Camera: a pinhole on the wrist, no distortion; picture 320 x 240 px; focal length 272.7 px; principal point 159.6 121.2 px. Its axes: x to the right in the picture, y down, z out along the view. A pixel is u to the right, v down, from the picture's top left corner.
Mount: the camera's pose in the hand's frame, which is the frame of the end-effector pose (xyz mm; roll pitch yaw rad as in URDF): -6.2 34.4 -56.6 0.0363 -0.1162 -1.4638
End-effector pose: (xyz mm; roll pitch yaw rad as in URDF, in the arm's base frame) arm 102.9 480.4 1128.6 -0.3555 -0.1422 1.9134
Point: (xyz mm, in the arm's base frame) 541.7 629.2 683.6
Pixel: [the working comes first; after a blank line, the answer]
In the camera's frame: 245.1 -117.3 -544.9

behind the camera
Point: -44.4 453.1 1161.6
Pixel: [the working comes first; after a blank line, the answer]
In the camera's frame: -73.5 49.5 143.3

20 215
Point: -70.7 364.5 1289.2
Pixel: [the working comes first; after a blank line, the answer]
In the camera's frame: -65.8 -0.2 292.7

98 121
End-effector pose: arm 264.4 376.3 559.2 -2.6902 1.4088 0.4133
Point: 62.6 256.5 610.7
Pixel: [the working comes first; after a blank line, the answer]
In the camera's frame: -67.4 -63.1 255.5

88 54
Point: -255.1 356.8 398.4
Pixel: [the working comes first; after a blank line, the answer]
In the camera's frame: 64.7 109.2 585.5

190 172
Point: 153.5 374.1 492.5
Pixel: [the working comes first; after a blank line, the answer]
In the camera's frame: 49.8 58.8 169.2

240 216
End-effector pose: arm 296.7 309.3 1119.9 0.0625 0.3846 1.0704
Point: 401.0 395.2 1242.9
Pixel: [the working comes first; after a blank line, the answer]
In the camera's frame: 107.3 75.5 206.9

301 221
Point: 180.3 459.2 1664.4
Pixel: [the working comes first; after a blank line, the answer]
In the camera's frame: -117.0 -87.1 598.9

106 82
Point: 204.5 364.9 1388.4
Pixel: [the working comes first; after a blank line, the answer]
In the camera's frame: -62.3 -69.1 312.0

105 61
